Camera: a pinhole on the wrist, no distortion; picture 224 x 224 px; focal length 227.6 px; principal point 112.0 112.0 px. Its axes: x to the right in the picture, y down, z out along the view. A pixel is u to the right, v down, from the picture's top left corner.
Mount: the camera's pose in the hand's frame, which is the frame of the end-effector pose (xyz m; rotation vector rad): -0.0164 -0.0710 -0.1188 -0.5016 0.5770 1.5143
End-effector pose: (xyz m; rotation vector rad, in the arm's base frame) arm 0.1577 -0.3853 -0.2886 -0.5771 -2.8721 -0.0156
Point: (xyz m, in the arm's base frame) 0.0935 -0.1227 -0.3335
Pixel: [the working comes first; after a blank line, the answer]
In the camera's frame: 0.0996 -0.1541 0.3371

179.3 8.0
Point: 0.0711 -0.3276 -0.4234
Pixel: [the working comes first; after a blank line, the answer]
In the camera's frame: -0.1009 -0.0746 0.2733

28.0 49.9
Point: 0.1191 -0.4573 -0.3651
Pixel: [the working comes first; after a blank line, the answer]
In the camera's frame: -0.1318 0.0017 0.1479

outside the picture
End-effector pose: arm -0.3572 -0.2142 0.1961 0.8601 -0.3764 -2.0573
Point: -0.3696 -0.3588 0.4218
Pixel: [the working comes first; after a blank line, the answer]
In the camera's frame: 0.0207 -0.0232 0.4022

123.7 98.9
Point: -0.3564 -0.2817 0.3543
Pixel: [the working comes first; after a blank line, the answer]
In the camera's frame: 0.0031 0.0112 0.3063

114.3 120.3
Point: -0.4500 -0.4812 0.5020
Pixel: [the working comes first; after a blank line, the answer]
In the camera's frame: -0.0050 -0.1126 0.5408

109.9 64.6
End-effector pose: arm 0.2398 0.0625 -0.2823 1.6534 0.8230 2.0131
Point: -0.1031 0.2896 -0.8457
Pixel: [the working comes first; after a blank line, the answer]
In the camera's frame: -0.2214 0.1636 -0.5077

behind the camera
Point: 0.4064 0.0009 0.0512
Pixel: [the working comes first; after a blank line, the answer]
In the camera's frame: 0.0668 -0.1691 0.4688

144.4 29.9
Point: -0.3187 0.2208 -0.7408
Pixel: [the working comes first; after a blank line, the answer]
In the camera's frame: -0.0061 0.0748 -0.5973

behind the camera
